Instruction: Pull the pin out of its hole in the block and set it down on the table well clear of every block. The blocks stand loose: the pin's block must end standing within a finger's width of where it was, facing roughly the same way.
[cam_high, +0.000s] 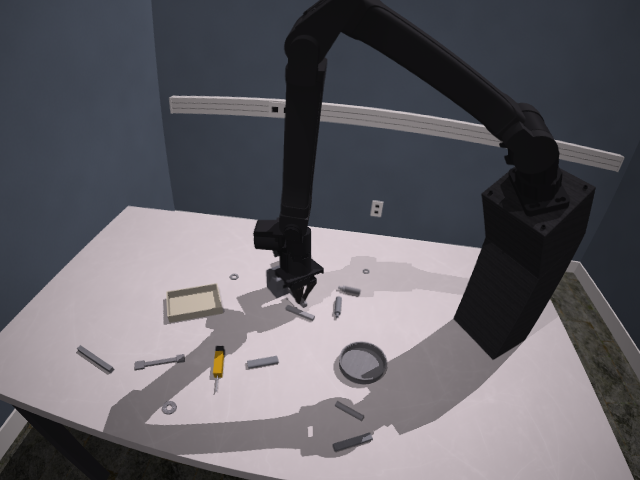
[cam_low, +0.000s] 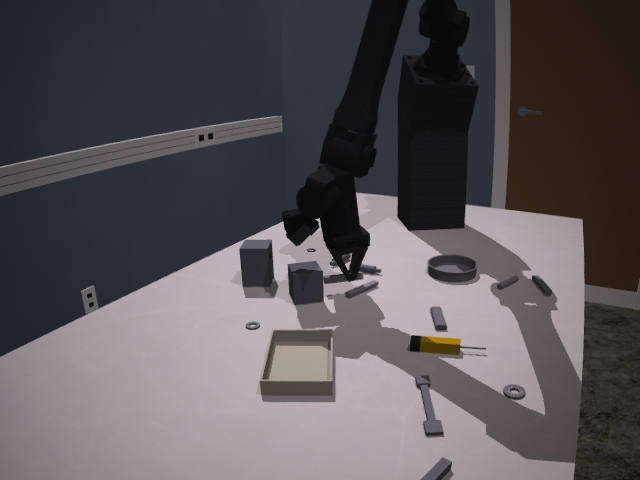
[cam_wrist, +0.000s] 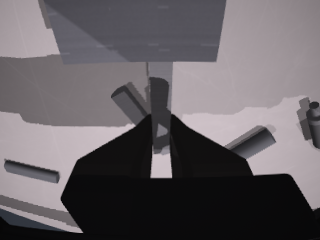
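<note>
Right now the grey bar is 2 cm to the left of my hand and 2 cm below it. Also, from my hand: grey pin: 1 cm ahead, 1 cm to the right; taller grey block: 5 cm ahead, 18 cm to the right, 2 cm above; round dish: 17 cm behind, 15 cm to the left, 2 cm below.
</note>
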